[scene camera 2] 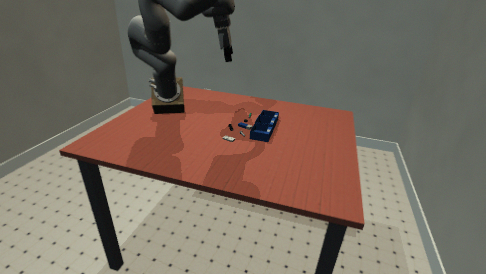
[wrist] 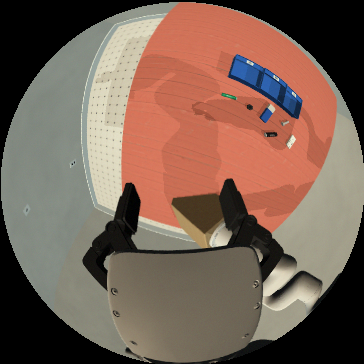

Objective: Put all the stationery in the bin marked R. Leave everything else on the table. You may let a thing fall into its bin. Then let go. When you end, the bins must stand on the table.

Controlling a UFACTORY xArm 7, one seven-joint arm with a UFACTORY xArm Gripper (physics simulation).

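Frame: origin at the arm's base, x ahead, y left, z up, level; centimetres.
Where they show: gripper, between the fingertips: (scene camera 2: 229, 57) (wrist: 179, 189); arm's base, origin of its link: (scene camera 2: 167, 91) (wrist: 221, 231).
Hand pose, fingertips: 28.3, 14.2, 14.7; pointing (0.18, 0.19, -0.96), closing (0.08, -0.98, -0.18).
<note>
Things, the pixels of their centre, and the offset from my fingertips, as dx, dy, dz. Level surfaces: height alone.
- green stick-like thing, middle of its body: (wrist: 229, 95) (scene camera 2: 249, 115) +12.4, -8.9, -26.7
- small black round thing, middle of its body: (wrist: 249, 106) (scene camera 2: 245, 120) +10.8, -15.3, -26.8
- eraser, middle of its body: (wrist: 267, 112) (scene camera 2: 245, 125) +11.1, -21.6, -26.5
- small grey thing, middle of its body: (wrist: 284, 122) (scene camera 2: 242, 134) +10.7, -29.6, -26.6
- black cylinder, middle of its body: (wrist: 270, 134) (scene camera 2: 230, 127) +4.6, -24.3, -26.5
- white flat piece, middle of its body: (wrist: 290, 141) (scene camera 2: 228, 138) +5.2, -34.6, -26.8
- red table, height of its surface: dz -27.2
My gripper (scene camera 2: 228, 54) (wrist: 179, 189) is open and empty, high above the table. A row of three joined blue bins (scene camera 2: 259, 136) (wrist: 261, 79) stands on the table, with small white labels too small to read. Beside the bins lie a green stick-like thing (scene camera 2: 250, 115) (wrist: 229, 96), a small black round thing (scene camera 2: 245, 120) (wrist: 249, 107), a blue and white block that looks like an eraser (scene camera 2: 243, 125) (wrist: 266, 115), a small grey thing (scene camera 2: 242, 133) (wrist: 285, 122), a black cylinder (scene camera 2: 230, 127) (wrist: 270, 134) and a white flat piece (scene camera 2: 229, 138) (wrist: 291, 141).
The red table (scene camera 2: 310, 165) (wrist: 150, 150) carries the arm's wooden base block (scene camera 2: 168, 107) (wrist: 192, 220) at its back left in the scene view. The small things lie close together along one long side of the bins. Grey walls stand behind the table.
</note>
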